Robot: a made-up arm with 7 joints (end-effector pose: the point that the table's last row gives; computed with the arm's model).
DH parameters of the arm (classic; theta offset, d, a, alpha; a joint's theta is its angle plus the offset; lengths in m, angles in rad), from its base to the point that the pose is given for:
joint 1: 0 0.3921 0 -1.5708
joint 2: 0 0 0 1.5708
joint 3: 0 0.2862 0.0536 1.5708
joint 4: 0 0 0.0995 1.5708
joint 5: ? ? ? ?
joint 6: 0 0 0.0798 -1.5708
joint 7: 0 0.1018 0 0
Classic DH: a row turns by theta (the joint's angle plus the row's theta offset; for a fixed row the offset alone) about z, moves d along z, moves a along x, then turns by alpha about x.
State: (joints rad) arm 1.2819 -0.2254 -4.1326 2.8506 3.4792 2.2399 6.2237
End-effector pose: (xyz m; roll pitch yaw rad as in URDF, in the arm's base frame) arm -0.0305 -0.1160 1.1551 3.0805 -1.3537 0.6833
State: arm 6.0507 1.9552 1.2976 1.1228 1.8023 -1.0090 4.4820
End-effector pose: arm 0.1544 0.3920 0.1015 -2.5172 0.5720 0.4747
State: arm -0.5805 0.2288 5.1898 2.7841 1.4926 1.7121 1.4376
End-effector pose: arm 0.2425 -0.2518 1.1243 -1.9543 0.3119 -1.7928
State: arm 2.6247 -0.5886 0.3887 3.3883 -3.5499 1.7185 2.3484
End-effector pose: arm 0.5696 -0.2553 0.8491 -2.6267 0.3434 -2.7004
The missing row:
joint 5: 0 0.4397 0 1.5708
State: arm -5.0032 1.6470 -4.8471 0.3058 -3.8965 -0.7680 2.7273
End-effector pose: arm -0.2208 -0.0972 0.2902 -2.1398 -0.8115 -2.6377
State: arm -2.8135 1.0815 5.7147 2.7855 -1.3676 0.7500 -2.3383
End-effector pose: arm -0.8012 -0.1718 0.6787 -1.1377 0.6605 1.2218
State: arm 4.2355 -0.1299 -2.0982 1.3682 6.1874 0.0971 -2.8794
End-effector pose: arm -0.3220 0.5608 0.6903 2.5079 1.1137 -1.6612
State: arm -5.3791 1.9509 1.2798 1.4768 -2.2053 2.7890 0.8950
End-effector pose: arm -0.1205 0.4860 0.0422 1.6960 0.4600 1.2347
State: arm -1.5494 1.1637 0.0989 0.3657 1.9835 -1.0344 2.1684
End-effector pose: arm -0.0919 -0.0207 0.1169 -1.7566 -0.1749 0.9996
